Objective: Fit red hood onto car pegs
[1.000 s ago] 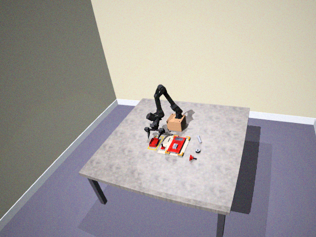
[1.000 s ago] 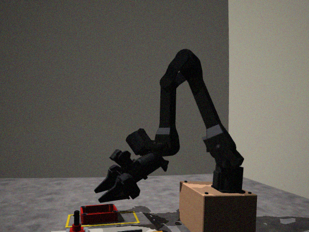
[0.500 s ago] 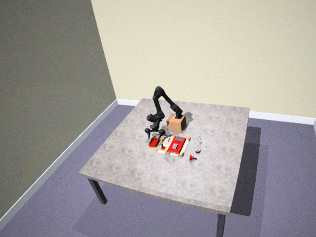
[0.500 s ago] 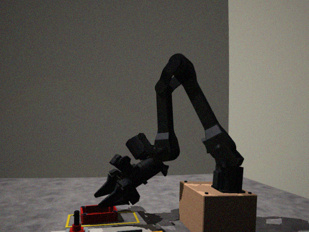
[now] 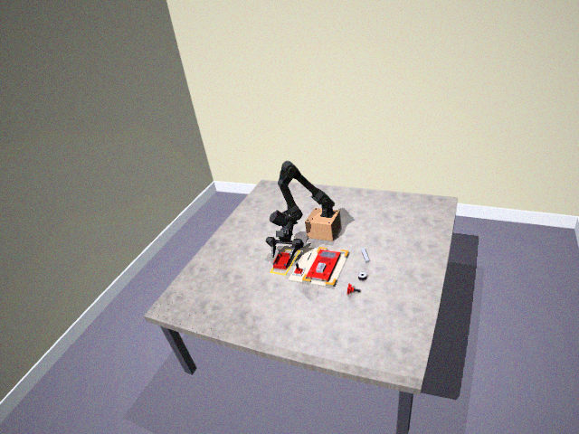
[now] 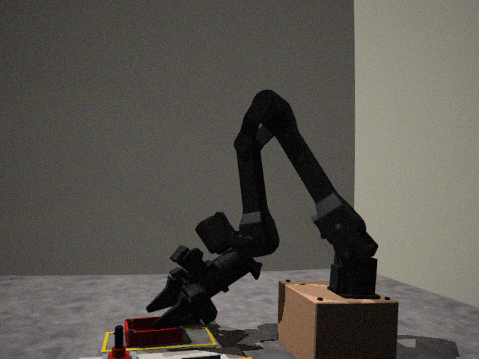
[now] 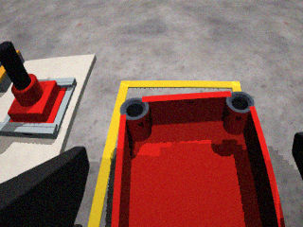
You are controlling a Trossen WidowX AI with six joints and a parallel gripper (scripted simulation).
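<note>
The red hood is 30 mm below my gripper tip and 10 mm behind it. Round my gripper tip: grey bar 380 mm to the left, 170 mm behind, 30 mm below; then white jig 200 mm to the left, 30 mm behind, 20 mm below; then grey engine block 220 mm to the left, 10 mm below.
</note>
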